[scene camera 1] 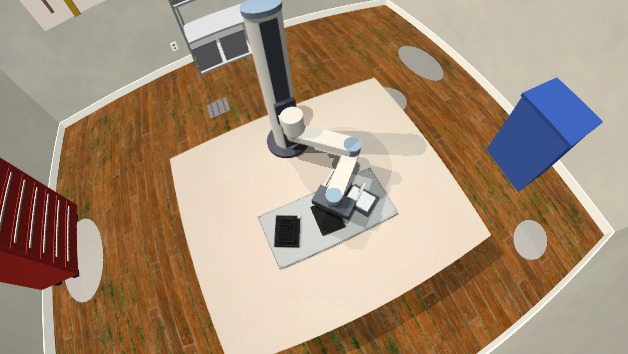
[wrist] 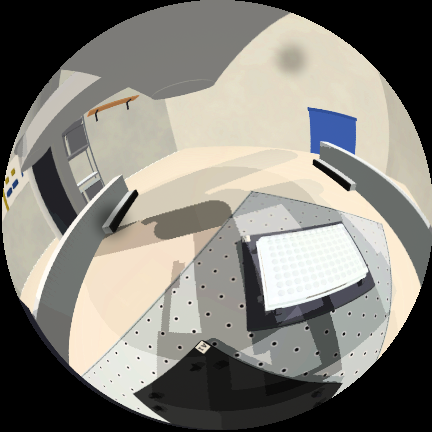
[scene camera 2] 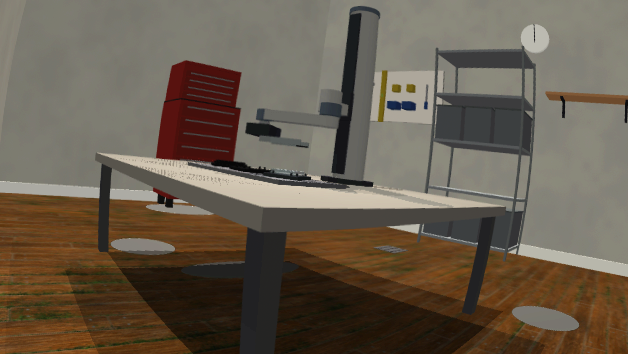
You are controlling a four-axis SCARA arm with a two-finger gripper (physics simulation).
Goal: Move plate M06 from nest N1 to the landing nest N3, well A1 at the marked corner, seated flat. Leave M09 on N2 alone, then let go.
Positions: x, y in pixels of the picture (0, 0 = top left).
Labels:
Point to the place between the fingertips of my gripper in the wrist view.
224, 159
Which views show my gripper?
Scene camera 1, the wrist view and scene camera 2: all of them.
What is my gripper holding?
Nothing.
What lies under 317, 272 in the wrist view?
A white well plate.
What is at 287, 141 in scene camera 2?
My gripper.

